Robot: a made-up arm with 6 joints.
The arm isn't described. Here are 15 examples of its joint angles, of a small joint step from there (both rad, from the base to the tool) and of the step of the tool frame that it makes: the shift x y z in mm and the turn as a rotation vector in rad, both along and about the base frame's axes.
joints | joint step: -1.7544 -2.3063 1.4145 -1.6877 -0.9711 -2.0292 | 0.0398 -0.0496 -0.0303 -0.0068 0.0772 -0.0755
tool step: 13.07 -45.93 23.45 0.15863 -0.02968 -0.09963
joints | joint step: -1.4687 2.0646 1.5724 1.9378 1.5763 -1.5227 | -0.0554 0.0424 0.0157 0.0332 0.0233 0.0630
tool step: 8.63 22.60 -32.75 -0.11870 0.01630 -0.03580
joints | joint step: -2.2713 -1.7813 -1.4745 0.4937 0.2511 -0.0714 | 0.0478 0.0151 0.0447 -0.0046 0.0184 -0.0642
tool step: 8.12 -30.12 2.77 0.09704 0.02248 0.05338
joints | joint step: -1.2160 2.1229 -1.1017 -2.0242 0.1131 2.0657 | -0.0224 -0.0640 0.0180 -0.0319 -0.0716 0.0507
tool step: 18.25 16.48 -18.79 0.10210 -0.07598 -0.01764
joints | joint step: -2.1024 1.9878 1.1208 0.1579 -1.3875 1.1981 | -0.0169 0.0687 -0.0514 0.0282 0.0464 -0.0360
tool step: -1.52 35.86 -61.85 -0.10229 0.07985 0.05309
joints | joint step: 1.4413 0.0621 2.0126 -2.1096 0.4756 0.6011 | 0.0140 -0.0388 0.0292 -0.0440 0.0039 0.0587
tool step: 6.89 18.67 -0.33 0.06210 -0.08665 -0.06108
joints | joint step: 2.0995 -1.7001 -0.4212 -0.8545 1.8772 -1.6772 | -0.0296 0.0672 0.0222 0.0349 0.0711 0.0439
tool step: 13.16 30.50 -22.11 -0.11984 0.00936 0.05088
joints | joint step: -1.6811 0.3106 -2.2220 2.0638 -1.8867 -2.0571 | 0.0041 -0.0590 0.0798 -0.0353 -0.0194 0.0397
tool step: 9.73 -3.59 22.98 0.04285 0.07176 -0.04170
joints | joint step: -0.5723 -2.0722 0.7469 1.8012 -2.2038 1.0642 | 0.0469 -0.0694 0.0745 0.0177 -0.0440 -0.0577
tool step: 3.12 -7.07 80.20 0.12070 -0.03049 -0.04382
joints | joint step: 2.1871 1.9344 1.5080 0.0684 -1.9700 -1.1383 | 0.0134 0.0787 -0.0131 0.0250 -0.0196 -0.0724
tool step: -2.64 -16.37 -29.25 -0.03795 -0.04328 -0.00548
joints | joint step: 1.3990 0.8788 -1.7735 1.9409 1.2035 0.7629 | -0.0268 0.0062 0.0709 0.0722 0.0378 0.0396
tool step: -14.54 -37.82 -18.11 0.00071 -0.07147 0.04441
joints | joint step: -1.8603 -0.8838 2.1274 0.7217 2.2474 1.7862 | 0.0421 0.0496 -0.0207 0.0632 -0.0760 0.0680
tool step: 20.63 -9.89 18.96 0.00719 0.06241 0.01904
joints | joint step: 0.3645 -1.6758 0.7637 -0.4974 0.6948 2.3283 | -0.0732 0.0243 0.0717 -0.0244 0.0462 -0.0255
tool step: 21.90 -48.76 -27.32 -0.09867 -0.01622 -0.01765
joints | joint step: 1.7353 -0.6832 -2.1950 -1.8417 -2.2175 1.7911 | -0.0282 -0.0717 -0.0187 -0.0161 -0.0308 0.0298
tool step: -9.61 1.97 26.36 0.05890 0.04458 0.02099
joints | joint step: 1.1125 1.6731 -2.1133 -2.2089 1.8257 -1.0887 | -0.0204 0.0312 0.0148 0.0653 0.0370 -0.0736
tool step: -20.33 2.92 -2.77 -0.13741 -0.06060 0.10294
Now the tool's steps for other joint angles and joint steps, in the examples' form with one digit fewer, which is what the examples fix.
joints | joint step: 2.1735 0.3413 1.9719 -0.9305 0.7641 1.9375 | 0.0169 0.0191 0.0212 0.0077 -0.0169 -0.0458
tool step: -2.6 -11.3 5.0 -0.0486 -0.0103 0.0205
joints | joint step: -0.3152 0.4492 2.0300 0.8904 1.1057 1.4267 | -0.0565 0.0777 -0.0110 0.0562 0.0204 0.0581
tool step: -10.5 -14.8 29.8 -0.1366 -0.0301 -0.0319
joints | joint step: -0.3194 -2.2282 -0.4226 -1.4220 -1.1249 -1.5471 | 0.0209 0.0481 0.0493 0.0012 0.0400 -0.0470
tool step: 22.6 -25.1 -11.1 -0.0789 -0.0156 -0.0240
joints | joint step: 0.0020 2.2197 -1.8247 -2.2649 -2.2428 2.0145 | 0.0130 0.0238 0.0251 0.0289 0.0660 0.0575
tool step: 11.5 26.7 -12.1 -0.0995 0.0654 0.0199
